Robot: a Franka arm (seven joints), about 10 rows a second.
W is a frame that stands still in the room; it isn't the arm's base.
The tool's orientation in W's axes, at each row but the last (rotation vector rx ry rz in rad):
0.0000 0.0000 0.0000
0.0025 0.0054 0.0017
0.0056 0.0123 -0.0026
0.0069 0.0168 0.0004
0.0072 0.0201 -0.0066
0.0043 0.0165 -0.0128
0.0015 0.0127 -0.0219
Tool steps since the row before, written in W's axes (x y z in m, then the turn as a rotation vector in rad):
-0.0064 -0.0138 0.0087 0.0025 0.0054 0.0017
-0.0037 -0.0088 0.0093 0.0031 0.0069 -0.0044
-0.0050 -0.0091 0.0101 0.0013 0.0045 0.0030
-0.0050 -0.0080 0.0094 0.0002 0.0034 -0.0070
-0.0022 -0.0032 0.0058 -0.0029 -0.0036 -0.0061
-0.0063 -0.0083 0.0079 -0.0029 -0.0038 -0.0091
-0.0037 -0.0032 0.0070 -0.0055 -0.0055 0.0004
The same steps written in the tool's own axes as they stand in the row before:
-0.0064 -0.0138 0.0087 0.0025 0.0054 0.0017
-0.0038 -0.0088 0.0093 0.0031 0.0069 -0.0044
-0.0051 -0.0091 0.0101 0.0013 0.0045 0.0030
-0.0052 -0.0079 0.0094 0.0003 0.0034 -0.0070
-0.0023 -0.0032 0.0058 -0.0028 -0.0037 -0.0061
-0.0063 -0.0083 0.0078 -0.0027 -0.0039 -0.0091
-0.0037 -0.0033 0.0070 -0.0054 -0.0056 0.0003

